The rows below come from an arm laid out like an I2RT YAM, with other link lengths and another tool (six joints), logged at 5 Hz.
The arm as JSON. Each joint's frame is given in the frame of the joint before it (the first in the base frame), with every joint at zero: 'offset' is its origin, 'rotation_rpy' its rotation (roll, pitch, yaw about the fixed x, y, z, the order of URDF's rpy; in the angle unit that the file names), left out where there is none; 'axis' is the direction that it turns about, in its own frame. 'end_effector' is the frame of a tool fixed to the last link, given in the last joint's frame.
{
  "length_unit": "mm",
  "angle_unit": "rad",
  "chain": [
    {
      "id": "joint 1",
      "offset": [
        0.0,
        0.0,
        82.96
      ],
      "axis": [
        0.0,
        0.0,
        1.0
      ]
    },
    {
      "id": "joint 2",
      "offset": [
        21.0,
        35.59,
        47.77
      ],
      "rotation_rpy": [
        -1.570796,
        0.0,
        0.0
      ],
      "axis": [
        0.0,
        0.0,
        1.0
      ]
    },
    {
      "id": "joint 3",
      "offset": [
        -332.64,
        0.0,
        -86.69
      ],
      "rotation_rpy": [
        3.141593,
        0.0,
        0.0
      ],
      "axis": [
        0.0,
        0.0,
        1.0
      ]
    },
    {
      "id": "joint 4",
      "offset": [
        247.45,
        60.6,
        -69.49
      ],
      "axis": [
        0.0,
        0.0,
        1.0
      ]
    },
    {
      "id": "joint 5",
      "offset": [
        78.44,
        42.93,
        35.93
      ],
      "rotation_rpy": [
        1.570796,
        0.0,
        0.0
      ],
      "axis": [
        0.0,
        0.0,
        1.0
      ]
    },
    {
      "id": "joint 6",
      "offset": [
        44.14,
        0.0,
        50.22
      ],
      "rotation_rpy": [
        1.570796,
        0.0,
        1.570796
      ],
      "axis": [
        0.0,
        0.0,
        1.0
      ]
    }
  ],
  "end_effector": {
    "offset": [
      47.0,
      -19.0,
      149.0
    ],
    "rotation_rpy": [
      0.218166,
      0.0,
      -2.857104
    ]
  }
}
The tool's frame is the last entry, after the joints.
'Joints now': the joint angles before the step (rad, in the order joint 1, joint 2, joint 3, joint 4, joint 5, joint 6). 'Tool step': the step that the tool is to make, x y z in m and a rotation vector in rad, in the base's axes. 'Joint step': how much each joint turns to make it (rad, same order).
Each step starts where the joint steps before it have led.
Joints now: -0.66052 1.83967 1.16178 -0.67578 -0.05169 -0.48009
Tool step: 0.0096 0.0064 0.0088 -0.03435 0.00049 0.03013
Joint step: 0.03849 -0.01565 0.00543 -0.00086 0.02899 0.00188
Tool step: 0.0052 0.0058 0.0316 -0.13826 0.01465 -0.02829
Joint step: 0.09239 -0.06419 -0.00004 -0.00541 0.15146 0.08360
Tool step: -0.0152 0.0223 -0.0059 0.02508 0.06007 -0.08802
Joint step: 0.06084 -0.00371 -0.00550 -0.08477 0.04382 0.14401
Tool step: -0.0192 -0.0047 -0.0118 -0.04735 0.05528 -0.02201
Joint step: 0.00019 0.00007 -0.06406 0.03434 0.07024 0.00897
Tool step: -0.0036 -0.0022 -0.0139 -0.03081 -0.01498 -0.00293
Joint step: 0.00022 -0.00002 -0.07732 0.10481 0.02095 -0.00092
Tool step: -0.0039 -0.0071 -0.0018 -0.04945 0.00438 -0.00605
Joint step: -0.00055 0.00001 -0.03400 0.05379 0.04620 -0.00476
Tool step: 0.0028 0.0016 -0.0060 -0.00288 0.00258 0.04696
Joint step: 0.00002 0.00063 -0.02875 0.04311 -0.00725 -0.04880
